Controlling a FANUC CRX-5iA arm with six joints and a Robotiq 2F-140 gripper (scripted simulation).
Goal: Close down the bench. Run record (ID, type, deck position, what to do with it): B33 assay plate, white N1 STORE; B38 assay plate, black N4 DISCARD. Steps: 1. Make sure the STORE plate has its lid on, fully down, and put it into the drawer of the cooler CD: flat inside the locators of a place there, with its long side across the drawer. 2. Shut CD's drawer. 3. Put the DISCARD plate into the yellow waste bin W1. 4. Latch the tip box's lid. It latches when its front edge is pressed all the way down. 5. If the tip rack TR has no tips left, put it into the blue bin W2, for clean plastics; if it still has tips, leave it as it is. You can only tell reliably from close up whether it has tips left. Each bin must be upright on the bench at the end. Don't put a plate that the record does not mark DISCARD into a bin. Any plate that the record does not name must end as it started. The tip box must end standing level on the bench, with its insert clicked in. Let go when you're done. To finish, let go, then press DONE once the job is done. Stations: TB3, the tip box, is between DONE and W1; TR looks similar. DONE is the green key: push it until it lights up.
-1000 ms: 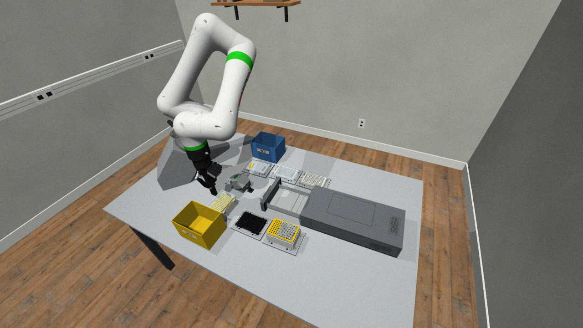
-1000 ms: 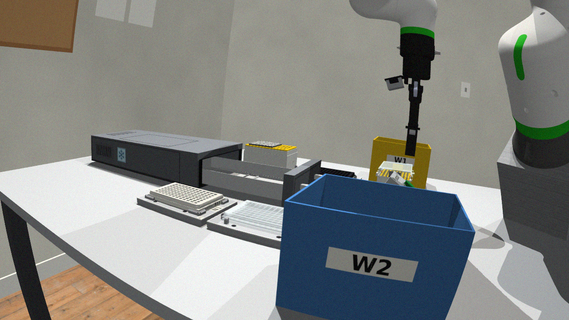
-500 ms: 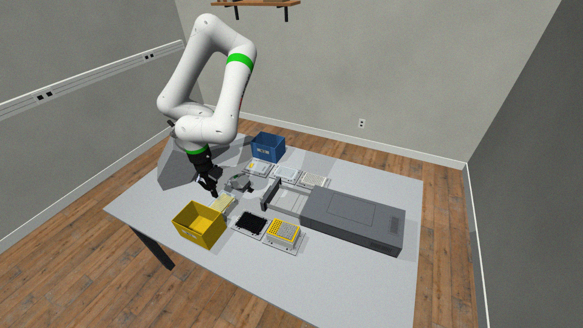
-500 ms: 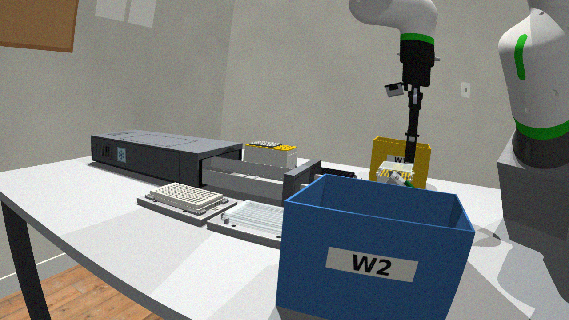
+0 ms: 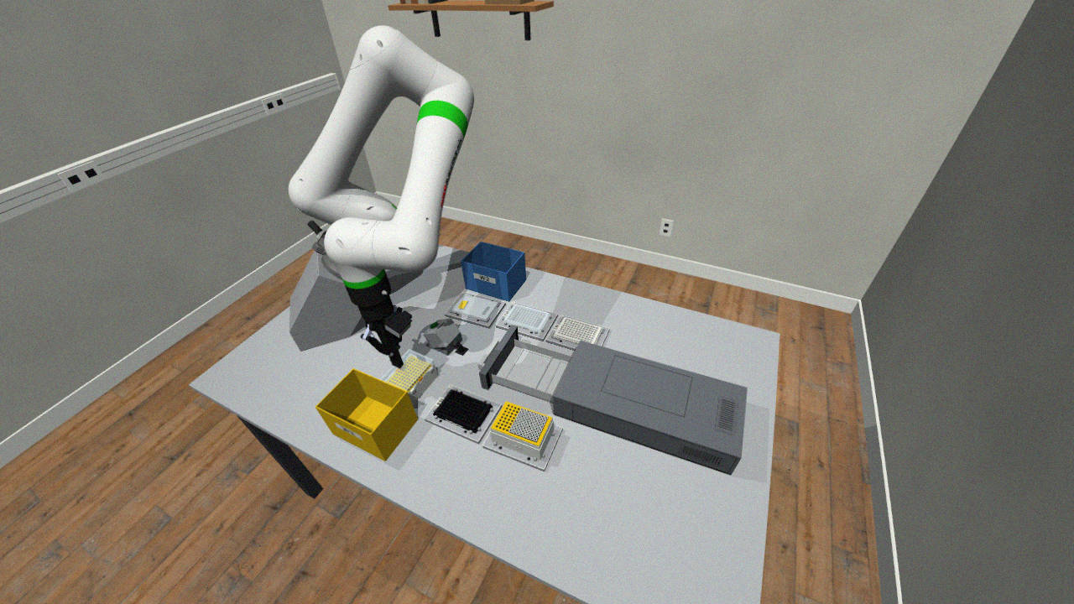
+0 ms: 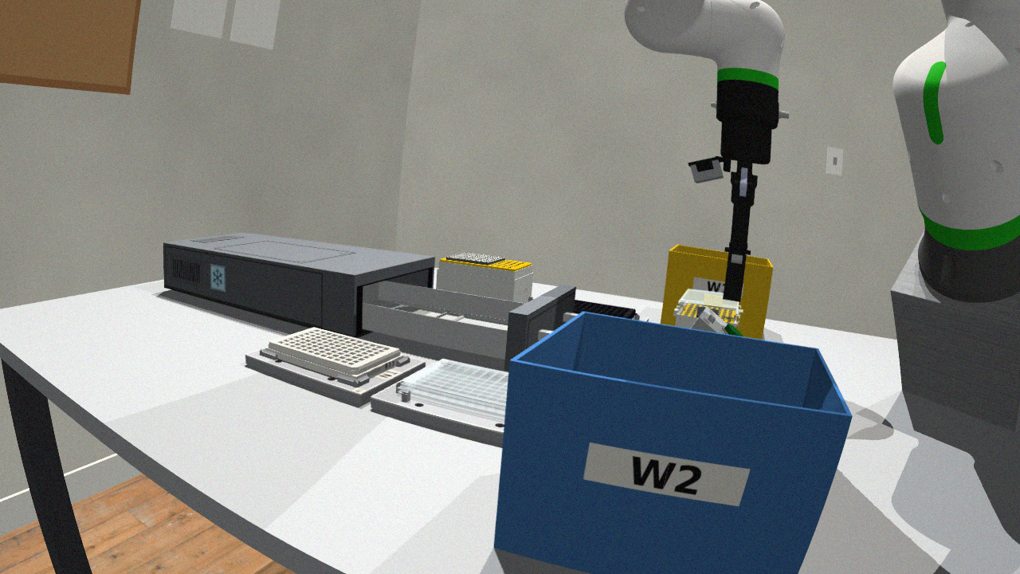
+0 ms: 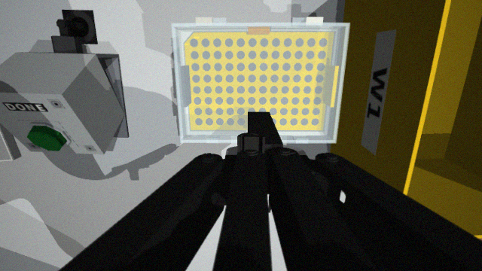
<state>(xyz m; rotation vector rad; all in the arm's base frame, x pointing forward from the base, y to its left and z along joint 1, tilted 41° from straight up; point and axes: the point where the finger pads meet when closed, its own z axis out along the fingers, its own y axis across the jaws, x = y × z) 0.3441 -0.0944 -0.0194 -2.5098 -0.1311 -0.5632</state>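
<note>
Right now the clear plate lid is 6 cm behind my hand, 33 cm to the left of it and 9 cm below it. The rest, counted from my hand: black assay plate (21 cm ahead, 3 cm to the left, 9 cm below); yellow bin W1 (6 cm ahead, 14 cm to the right, 7 cm below); DONE key box (3 cm behind, 17 cm to the left, 5 cm below).
</note>
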